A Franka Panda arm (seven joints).
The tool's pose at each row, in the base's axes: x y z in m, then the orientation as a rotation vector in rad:
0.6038, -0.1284, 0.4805, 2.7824, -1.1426, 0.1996
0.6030, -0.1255, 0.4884, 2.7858, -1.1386, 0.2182
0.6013, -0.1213, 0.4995, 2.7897, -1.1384, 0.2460
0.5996, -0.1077, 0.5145, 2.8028, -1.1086, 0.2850
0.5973, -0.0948, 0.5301, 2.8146, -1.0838, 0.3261
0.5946, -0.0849, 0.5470, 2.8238, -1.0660, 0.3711
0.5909, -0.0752, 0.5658, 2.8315, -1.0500, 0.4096
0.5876, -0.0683, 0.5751, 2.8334, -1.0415, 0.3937
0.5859, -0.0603, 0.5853, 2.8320, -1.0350, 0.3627
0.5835, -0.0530, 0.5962, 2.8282, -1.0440, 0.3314
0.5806, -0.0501, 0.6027, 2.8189, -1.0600, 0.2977
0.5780, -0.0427, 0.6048, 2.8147, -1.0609, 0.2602
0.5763, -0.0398, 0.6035, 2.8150, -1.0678, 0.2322
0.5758, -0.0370, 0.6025, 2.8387, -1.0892, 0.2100
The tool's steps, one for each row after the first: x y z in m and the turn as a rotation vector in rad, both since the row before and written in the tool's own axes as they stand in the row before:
-0.0012, -0.0010, -0.0083, 0.0075, 0.0103, -0.0023
-0.0021, -0.0011, -0.0118, 0.0121, 0.0147, 0.0004
-0.0076, -0.0077, -0.0172, 0.0157, 0.0225, -0.0195
-0.0069, -0.0072, -0.0178, 0.0173, 0.0231, -0.0158
-0.0044, -0.0051, -0.0186, 0.0188, 0.0248, -0.0106
-0.0040, -0.0047, -0.0206, 0.0162, 0.0211, -0.0095
-0.0041, -0.0031, -0.0109, -0.0057, -0.0085, -0.0065
-0.0034, -0.0050, -0.0116, -0.0131, -0.0162, -0.0056
-0.0035, -0.0038, -0.0123, -0.0115, -0.0179, 0.0048
-0.0024, -0.0001, -0.0073, -0.0151, -0.0184, 0.0100
-0.0062, -0.0037, -0.0037, -0.0152, -0.0204, -0.0006
-0.0034, -0.0011, 0.0006, -0.0065, -0.0177, 0.0031
-0.0024, -0.0018, 0.0005, 0.0199, -0.0251, 0.0088

